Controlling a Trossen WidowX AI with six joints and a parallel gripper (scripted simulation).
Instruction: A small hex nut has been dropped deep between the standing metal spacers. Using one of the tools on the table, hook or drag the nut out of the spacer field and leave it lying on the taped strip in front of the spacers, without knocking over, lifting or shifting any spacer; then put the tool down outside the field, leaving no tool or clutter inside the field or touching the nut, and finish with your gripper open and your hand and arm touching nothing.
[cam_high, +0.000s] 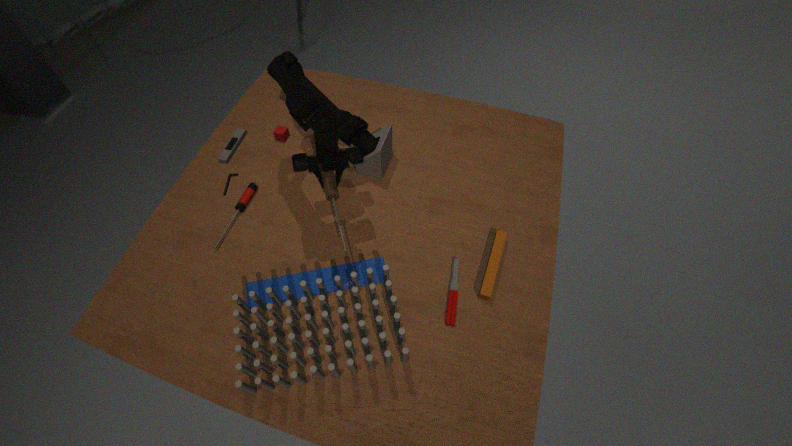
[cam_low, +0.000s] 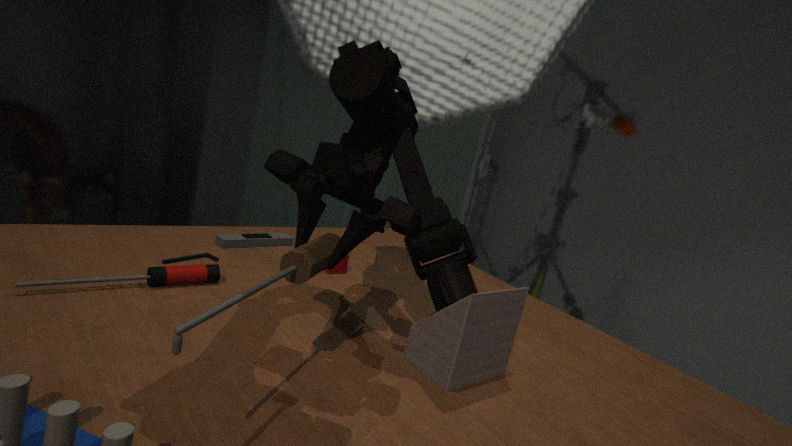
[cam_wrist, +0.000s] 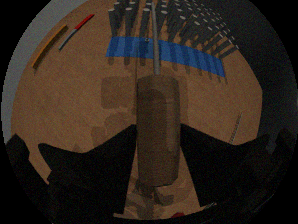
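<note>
Now: gripper tip 50 cm to the right of the orange bar, 14 cm above it and 4 cm short of it. Also, from my gripper tip: blue taped strip 22 cm ahead, 16 cm below, 2 cm to the left; black hex key 41 cm to the right, 16 cm below, 4 cm behind; red cube 32 cm to the right, 28 cm behind, 14 cm below.
</note>
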